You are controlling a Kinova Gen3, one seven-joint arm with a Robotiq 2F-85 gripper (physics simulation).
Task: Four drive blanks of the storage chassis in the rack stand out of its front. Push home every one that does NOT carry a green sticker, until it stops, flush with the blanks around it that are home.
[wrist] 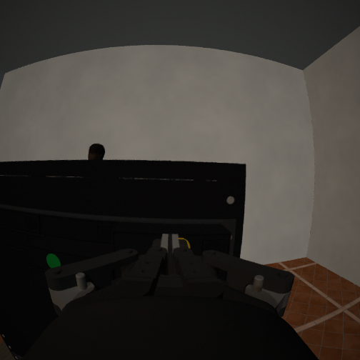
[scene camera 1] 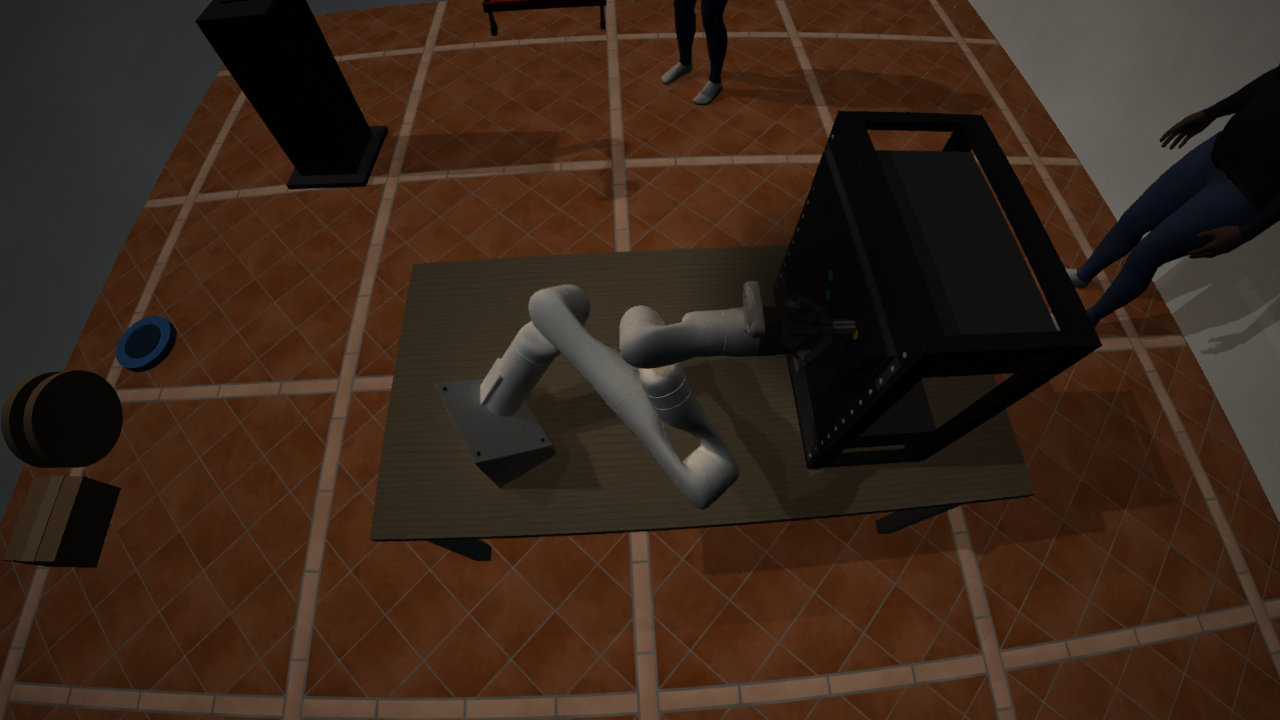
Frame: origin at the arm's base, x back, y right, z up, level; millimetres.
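Seen in the pictures: gripper, between the fingertips: [scene camera 1: 854, 327]; arm's base, origin of its link: [scene camera 1: 499, 400].
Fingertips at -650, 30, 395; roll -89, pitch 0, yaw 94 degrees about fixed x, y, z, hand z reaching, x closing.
Observation:
Offsets run from my fingertips to a thing's top centre, as dx, dy, dz. Level surfaces: height alone.
The black rack @(-177, -177, +78) [scene camera 1: 1027, 232] [wrist: 150, 170] stands at the right end of the table and holds the dark storage chassis [scene camera 1: 957, 232]. My gripper [scene camera 1: 845, 327] [wrist: 169, 243] is shut and empty, its tips pointing at the chassis front. A yellow sticker @(-1, +8, +6) [scene camera 1: 855, 334] [wrist: 187, 242] shows just right of the fingertips in the wrist view, partly covered by them. A green sticker [wrist: 53, 261] is farther left in the wrist view; two green marks [scene camera 1: 829, 275] [scene camera 1: 827, 293] show in the scene view. The front is very dark, so blank edges, how far they stand out, and fingertip contact cannot be told.
The wooden table @(dz -506) [scene camera 1: 483, 510] carries the arm's base plate [scene camera 1: 510, 438] at its left. The rack's side post with pale holes is close right of the gripper. A person [scene camera 1: 1226, 179] stands behind the rack; another [scene camera 1: 702, 44] stands beyond the table. A black cabinet [scene camera 1: 295, 98] is far left.

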